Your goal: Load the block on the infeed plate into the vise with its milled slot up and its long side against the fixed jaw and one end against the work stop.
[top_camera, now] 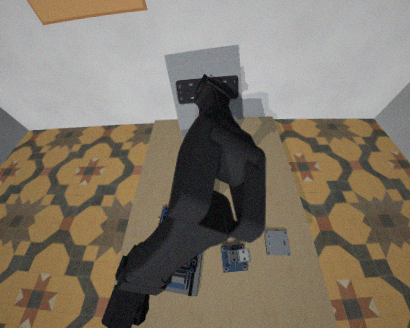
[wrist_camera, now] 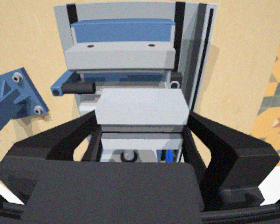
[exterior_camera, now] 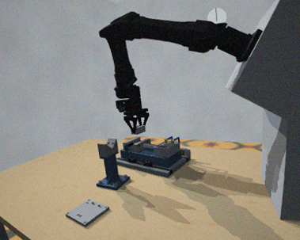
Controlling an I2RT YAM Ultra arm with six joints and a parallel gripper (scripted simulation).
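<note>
Right now my hand is 1 cm below the part. Also, from my hand: fixed jaw (3 cm ahead, 1 cm to the left, 6 cm below); moving jaw (3 cm behind, 3 cm to the left, 6 cm below); work stop (1 cm ahead, 7 cm to the left, 5 cm below).
</note>
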